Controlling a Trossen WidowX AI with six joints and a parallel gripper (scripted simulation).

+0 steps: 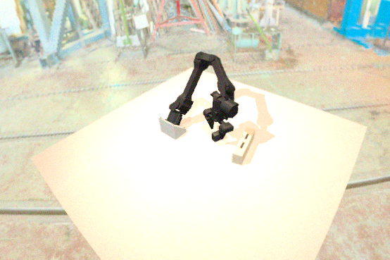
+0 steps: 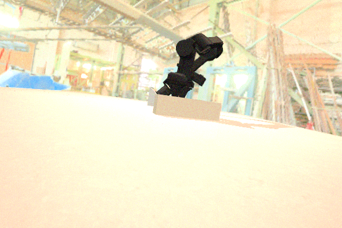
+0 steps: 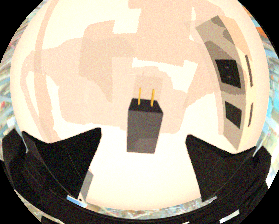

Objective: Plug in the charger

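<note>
Right now my gripper tip is 20 mm to the right of the dark charger, 20 mm above it and 10 mm short of it.
</note>
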